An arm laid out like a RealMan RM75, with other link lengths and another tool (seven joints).
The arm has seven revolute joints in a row. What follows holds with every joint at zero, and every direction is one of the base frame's. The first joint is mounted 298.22 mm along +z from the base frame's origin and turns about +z. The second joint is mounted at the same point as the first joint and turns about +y. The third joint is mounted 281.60 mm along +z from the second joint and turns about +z. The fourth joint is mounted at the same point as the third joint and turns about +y. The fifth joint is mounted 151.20 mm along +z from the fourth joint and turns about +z. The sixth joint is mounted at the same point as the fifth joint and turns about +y. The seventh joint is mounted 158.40 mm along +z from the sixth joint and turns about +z. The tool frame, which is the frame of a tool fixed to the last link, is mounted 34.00 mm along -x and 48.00 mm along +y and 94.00 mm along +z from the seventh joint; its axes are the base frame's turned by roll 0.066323, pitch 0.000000 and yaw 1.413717 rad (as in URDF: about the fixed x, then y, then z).
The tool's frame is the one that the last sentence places.
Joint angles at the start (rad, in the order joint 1, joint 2, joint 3, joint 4, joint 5, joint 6, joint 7): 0.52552, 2.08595, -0.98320, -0.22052, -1.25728, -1.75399, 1.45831
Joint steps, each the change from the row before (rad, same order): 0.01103, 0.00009, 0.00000, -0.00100, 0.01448, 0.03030, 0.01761; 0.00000, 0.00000, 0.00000, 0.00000, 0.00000, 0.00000, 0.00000; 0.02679, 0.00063, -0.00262, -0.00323, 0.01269, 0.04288, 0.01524; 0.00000, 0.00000, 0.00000, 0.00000, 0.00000, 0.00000, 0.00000; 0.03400, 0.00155, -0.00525, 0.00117, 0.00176, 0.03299, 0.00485; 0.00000, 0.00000, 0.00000, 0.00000, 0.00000, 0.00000, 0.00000; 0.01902, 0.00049, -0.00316, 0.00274, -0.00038, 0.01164, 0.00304; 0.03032, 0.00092, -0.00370, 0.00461, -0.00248, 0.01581, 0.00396; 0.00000, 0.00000, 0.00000, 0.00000, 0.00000, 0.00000, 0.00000; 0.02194, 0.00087, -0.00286, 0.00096, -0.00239, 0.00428, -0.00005; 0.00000, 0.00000, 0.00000, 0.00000, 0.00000, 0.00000, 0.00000
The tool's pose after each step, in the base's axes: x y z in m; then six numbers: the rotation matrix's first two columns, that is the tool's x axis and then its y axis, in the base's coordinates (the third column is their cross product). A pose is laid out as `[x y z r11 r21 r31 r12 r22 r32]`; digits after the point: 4 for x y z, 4 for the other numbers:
[0.0770 0.3003 0.0384 -0.5212 -0.8197 0.2375 -0.3183 0.4449 0.8371]
[0.0770 0.3003 0.0384 -0.5212 -0.8197 0.2375 -0.3183 0.4449 0.8371]
[0.0728 0.3126 0.0353 -0.5363 -0.8124 0.2289 -0.3230 0.4481 0.8336]
[0.0728 0.3126 0.0353 -0.5363 -0.8124 0.2289 -0.3230 0.4481 0.8336]
[0.0652 0.3208 0.0301 -0.5346 -0.8154 0.2221 -0.3407 0.4485 0.8263]
[0.0652 0.3208 0.0301 -0.5346 -0.8154 0.2221 -0.3407 0.4485 0.8263]
[0.0605 0.3238 0.0276 -0.5294 -0.8186 0.2227 -0.3499 0.4499 0.8217]
[0.0526 0.3278 0.0238 -0.5189 -0.8249 0.2241 -0.3650 0.4509 0.8145]
[0.0526 0.3278 0.0238 -0.5189 -0.8249 0.2241 -0.3650 0.4509 0.8145]
[0.0457 0.3288 0.0219 -0.5031 -0.8345 0.2247 -0.3781 0.4463 0.8111]
[0.0457 0.3288 0.0219 -0.5031 -0.8345 0.2247 -0.3781 0.4463 0.8111]

